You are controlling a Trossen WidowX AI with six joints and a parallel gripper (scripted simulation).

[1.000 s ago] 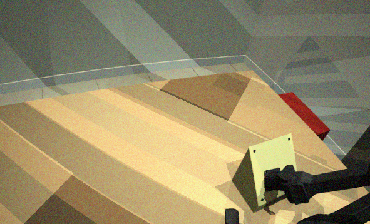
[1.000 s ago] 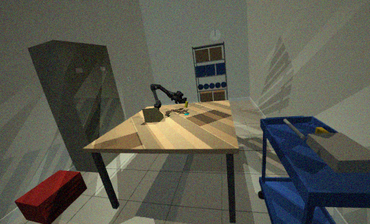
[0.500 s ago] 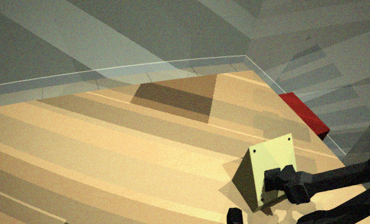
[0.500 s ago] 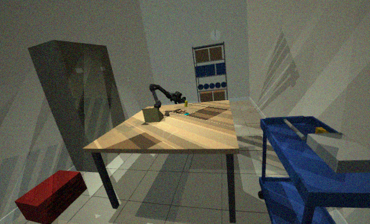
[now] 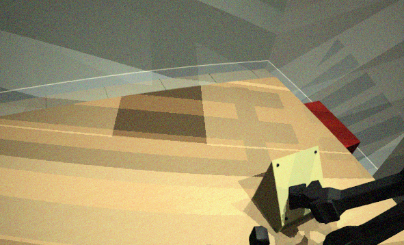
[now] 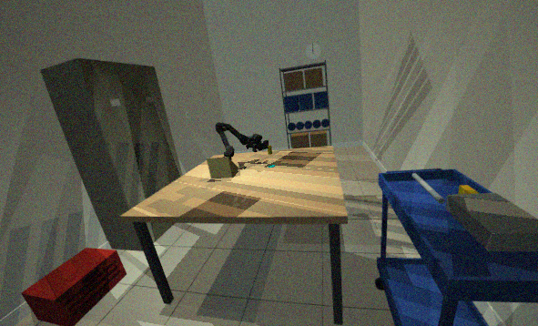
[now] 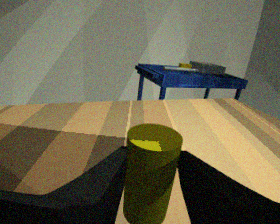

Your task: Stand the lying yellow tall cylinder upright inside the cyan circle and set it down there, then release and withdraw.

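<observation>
Right now my gripper tip is 160 mm above the cyan circle. From my gripper tip the other things lie so: yellow cylinder (20 mm below).
</observation>
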